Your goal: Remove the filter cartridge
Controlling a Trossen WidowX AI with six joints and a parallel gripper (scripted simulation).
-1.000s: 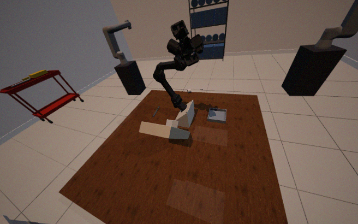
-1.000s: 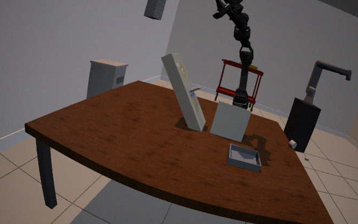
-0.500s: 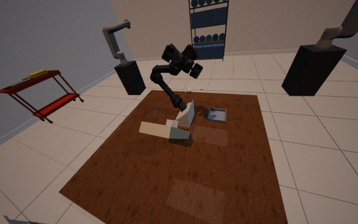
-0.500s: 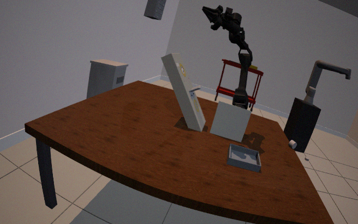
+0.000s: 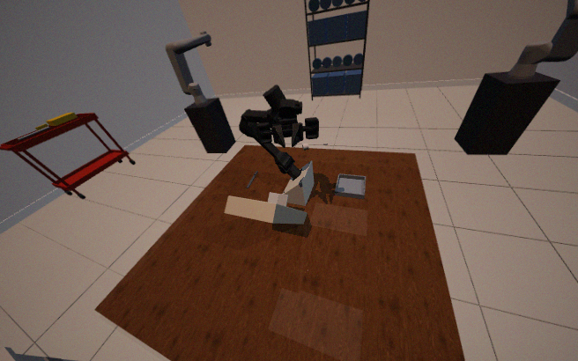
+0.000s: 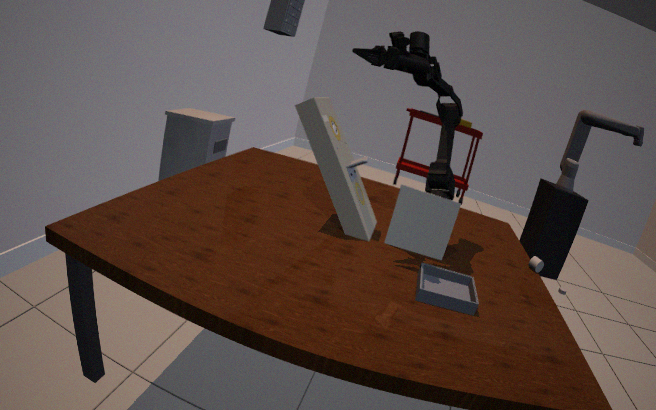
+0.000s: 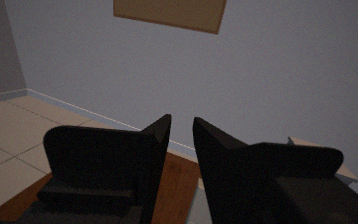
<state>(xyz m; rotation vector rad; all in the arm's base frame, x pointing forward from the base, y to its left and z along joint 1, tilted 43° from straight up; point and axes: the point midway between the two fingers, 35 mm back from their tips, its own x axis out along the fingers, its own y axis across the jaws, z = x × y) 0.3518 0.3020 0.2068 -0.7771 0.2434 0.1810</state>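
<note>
The round cartridge is 250 mm below my gripper tip, 130 mm to the right of it and 20 mm ahead of it. Also, from my gripper tip: grey tray (500 mm below, 370 mm behind, 200 mm to the left); service panel (320 mm below, 130 mm to the right, 20 mm behind).
</note>
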